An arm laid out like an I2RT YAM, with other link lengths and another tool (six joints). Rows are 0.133 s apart.
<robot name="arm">
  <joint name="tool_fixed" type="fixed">
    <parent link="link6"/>
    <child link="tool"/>
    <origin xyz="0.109 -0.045 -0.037" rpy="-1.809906 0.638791 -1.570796"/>
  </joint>
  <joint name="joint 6" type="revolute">
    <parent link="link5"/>
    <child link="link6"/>
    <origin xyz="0.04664 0 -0.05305"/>
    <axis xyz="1 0 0"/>
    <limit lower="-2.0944" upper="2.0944"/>
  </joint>
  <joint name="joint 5" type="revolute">
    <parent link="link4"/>
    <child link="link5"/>
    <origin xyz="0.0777 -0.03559 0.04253"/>
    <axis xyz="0 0 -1"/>
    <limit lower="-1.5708" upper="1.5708"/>
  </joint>
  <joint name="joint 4" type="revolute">
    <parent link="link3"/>
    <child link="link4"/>
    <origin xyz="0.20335 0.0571 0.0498"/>
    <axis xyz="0 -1 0"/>
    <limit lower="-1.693" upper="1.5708"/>
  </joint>
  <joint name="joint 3" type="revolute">
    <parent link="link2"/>
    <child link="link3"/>
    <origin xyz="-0.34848 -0.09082 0"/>
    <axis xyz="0 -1 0"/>
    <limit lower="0" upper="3.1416"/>
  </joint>
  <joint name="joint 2" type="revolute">
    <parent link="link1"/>
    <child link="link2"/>
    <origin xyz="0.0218 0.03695 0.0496"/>
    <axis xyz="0 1 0"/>
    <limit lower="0" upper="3.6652"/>
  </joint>
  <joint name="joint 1" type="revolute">
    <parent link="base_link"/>
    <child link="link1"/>
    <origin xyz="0 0 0.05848"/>
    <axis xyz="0 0 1"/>
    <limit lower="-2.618" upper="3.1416"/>
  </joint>
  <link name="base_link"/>
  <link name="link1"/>
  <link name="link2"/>
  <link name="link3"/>
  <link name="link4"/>
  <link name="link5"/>
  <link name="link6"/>
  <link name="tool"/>
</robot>
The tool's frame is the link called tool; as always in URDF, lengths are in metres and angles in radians.
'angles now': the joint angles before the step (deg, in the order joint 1, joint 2, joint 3, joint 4, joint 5, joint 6). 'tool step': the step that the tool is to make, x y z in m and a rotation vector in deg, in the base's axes. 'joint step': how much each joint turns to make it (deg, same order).
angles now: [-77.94 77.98 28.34 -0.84 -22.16 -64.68]
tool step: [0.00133 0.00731 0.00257 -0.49 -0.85 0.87]
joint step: [-0.17 -1.79 -0.77 -0.51 -1.23 -0.36]
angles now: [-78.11 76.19 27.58 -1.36 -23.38 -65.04]
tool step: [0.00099 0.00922 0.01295 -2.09 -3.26 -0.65]
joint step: [-0.32 -4.24 -0.82 0.24 -1.84 2.29]
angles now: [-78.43 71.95 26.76 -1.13 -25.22 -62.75]
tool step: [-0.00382 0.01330 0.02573 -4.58 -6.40 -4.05]
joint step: [-0.19 -7.97 -1.53 2.48 -0.70 7.28]
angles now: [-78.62 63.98 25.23 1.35 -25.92 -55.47]
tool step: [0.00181 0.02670 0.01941 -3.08 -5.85 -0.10]
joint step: [0.03 -9.33 -0.70 -2.22 -2.77 4.85]
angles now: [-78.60 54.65 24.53 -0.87 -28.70 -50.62]
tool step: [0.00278 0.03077 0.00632 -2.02 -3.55 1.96]
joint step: [-0.04 -8.80 -0.95 -4.16 -3.25 1.99]
